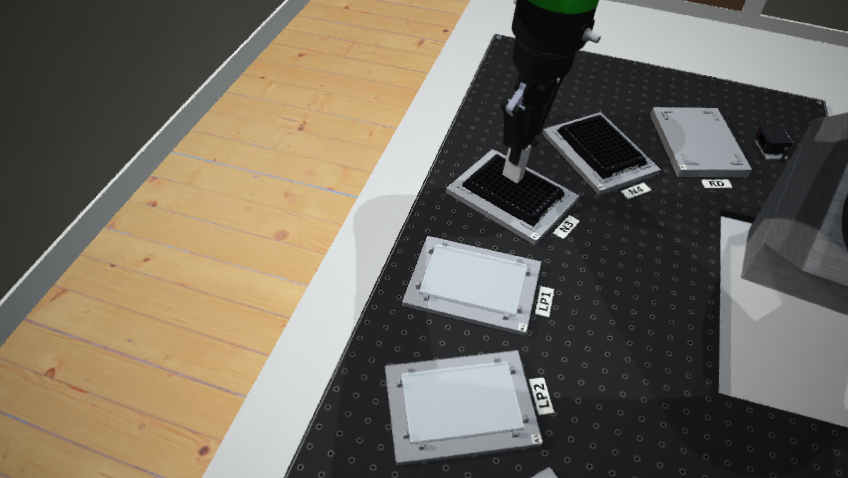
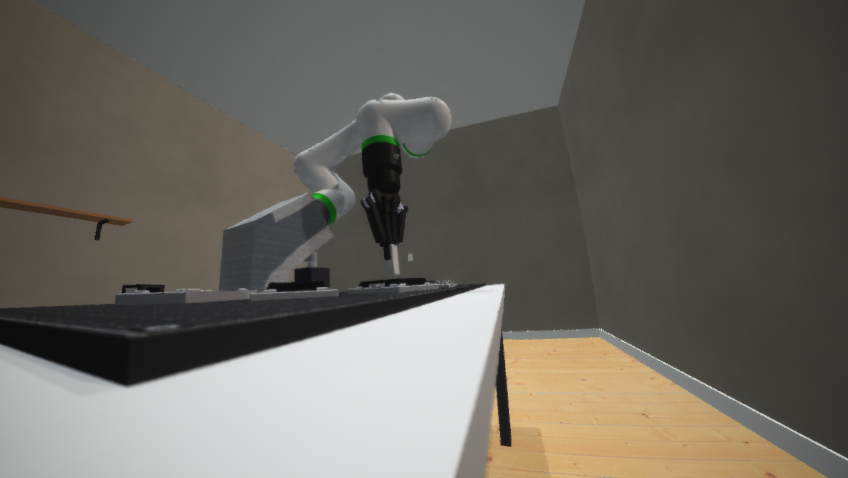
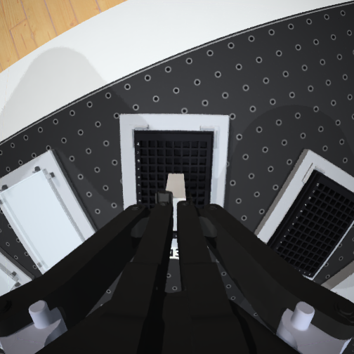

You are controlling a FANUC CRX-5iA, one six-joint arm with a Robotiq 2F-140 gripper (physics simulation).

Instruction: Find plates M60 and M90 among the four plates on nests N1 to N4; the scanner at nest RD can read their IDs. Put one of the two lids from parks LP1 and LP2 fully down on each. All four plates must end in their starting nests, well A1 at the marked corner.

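Places are measured from the arm's base along level axes (x ahead, y left, z up), in millimetres.
Pixels of known places: gripper, between the fingertips: (image 1: pixel 512 176) (image 2: pixel 392 275); arm's base, origin of its link: (image 2: pixel 306 219).
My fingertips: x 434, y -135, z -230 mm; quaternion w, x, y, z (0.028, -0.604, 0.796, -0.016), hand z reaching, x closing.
Note:
Ahead of a thing's pixels: the offset from my fingertips to its top centre. "pt": to the spot under its first point. Level surfaces: height alone.
My gripper (image 1: pixel 514 178) (image 2: pixel 393 271) (image 3: pixel 175 185) is shut and empty. Its fingertips are over the middle of the black plate @[6 mm back, 6 mm left, 9 mm down] (image 1: pixel 539 198) (image 3: pixel 150 165) on nest N3 @[pt 79 mm back, 14 mm left, 23 mm down] (image 1: pixel 558 209) (image 3: pixel 175 122), very close to its top; contact cannot be told. Another black plate @[106 mm back, 151 mm right, 9 mm down] (image 1: pixel 602 142) (image 3: pixel 317 225) sits on nest N4 @[pt 64 mm back, 120 mm right, 23 mm down] (image 1: pixel 571 152) (image 3: pixel 287 200). A clear lid @[11 mm back, 188 mm left, 17 mm down] (image 1: pixel 475 279) (image 3: pixel 42 225) lies on park LP1 @[11 mm back, 188 mm left, 15 mm down] (image 1: pixel 463 311), and another lid @[60 mm back, 360 mm left, 17 mm down] (image 1: pixel 463 403) lies on park LP2 @[60 mm back, 360 mm left, 15 mm down] (image 1: pixel 396 415). Nest RD @[255 mm back, 248 mm right, 13 mm down] (image 1: pixel 703 139) holds no plate. No plate ID is readable. N1 and N2 cannot be identified.
A small black scanner @[373 mm back, 290 mm right, 0 mm up] (image 1: pixel 773 141) stands beside nest RD. The grey robot pedestal (image 1: pixel 795 237) (image 2: pixel 255 255) rises behind the nests. The black perforated board @[35 mm down] (image 1: pixel 623 267) (image 3: pixel 280 45) ends at a white table border (image 1: pixel 332 273) (image 3: pixel 165 32).

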